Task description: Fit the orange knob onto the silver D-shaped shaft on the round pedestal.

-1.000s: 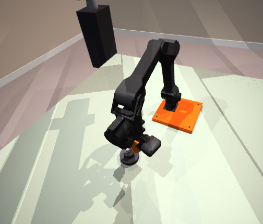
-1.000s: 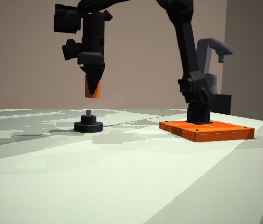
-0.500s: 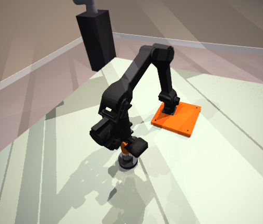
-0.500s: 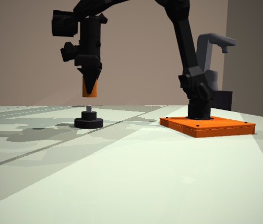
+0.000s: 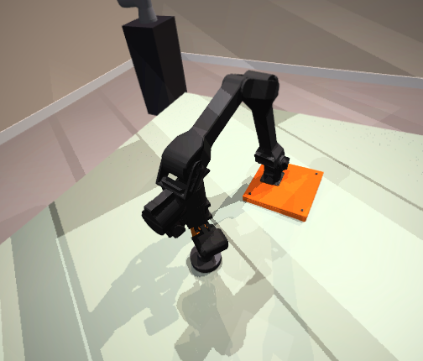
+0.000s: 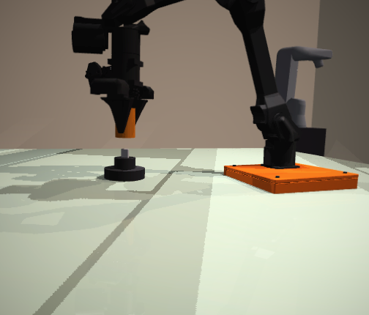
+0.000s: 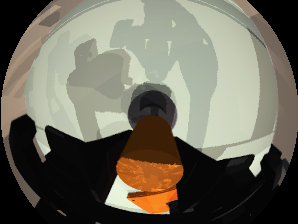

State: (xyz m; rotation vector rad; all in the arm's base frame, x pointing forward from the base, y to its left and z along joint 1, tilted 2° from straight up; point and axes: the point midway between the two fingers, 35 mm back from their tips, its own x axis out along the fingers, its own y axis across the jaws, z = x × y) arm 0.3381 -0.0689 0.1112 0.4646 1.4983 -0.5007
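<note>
My gripper tip is now 60 mm above the round pedestal. From my gripper tip the other things lie so: orange knob: 30 mm above.
</note>
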